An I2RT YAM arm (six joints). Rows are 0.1 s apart.
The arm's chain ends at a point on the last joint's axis. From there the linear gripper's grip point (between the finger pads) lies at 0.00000 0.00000 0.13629 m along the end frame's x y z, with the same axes.
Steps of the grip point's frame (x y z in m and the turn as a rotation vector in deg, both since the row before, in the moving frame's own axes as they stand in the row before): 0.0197 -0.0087 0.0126 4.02 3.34 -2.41; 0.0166 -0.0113 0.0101 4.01 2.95 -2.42; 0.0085 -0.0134 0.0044 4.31 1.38 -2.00; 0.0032 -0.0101 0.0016 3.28 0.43 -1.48; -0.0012 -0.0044 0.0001 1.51 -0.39 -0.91; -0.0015 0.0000 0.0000 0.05 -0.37 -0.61; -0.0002 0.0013 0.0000 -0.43 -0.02 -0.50; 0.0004 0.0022 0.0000 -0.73 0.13 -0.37
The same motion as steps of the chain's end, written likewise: 0.0120 0.0010 0.0132 4.02 3.34 -2.41; 0.0098 -0.0016 0.0106 4.01 2.95 -2.42; 0.0054 -0.0031 0.0048 4.31 1.38 -2.00; 0.0023 -0.0023 0.0018 3.28 0.43 -1.48; -0.0002 -0.0008 0.0002 1.51 -0.39 -0.91; -0.0006 0.0001 0.0000 0.05 -0.37 -0.61; -0.0002 0.0003 0.0000 -0.43 -0.02 -0.50; 0.0001 0.0005 0.0000 -0.73 0.13 -0.37
